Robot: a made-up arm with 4 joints.
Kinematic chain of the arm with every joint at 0, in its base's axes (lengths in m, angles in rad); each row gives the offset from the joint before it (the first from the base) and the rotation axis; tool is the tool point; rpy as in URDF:
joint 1: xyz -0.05 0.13 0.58 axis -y
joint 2: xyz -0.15 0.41 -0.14 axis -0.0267 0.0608 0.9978
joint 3: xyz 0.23 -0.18 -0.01 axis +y
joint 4: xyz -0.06 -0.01 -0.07 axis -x
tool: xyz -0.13 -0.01 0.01 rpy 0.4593 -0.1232 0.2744
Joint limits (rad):
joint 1: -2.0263..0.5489
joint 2: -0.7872..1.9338
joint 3: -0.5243..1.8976
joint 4: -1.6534..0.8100
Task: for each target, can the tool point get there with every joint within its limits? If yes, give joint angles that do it. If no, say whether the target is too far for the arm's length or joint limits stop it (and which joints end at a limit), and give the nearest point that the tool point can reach.
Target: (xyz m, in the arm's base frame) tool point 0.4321 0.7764 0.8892
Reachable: no: joint limits stop it (at a limit: joint 3) | nearest point 0.0792 0.6442 0.6629 | short by 0.440 m
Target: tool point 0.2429 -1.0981 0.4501
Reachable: no: too far | nearest point 0.0506 0.2335 0.6715 | short by 1.363 m
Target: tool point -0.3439 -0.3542 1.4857
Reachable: no: too far | nearest point -0.2389 0.3236 0.9084 | short by 0.897 m
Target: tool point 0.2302 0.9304 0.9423
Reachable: no: joint limits stop it (at a limit: joint 1, joint 3) | nearest point 0.0337 0.7209 0.6629 | short by 0.401 m
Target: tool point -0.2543 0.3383 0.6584
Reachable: yes | joints -0.8161 -0.4081 0.6173 -0.3970
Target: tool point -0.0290 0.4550 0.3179
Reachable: yes | joints -0.0788 0.9164 -0.1840 -0.9566
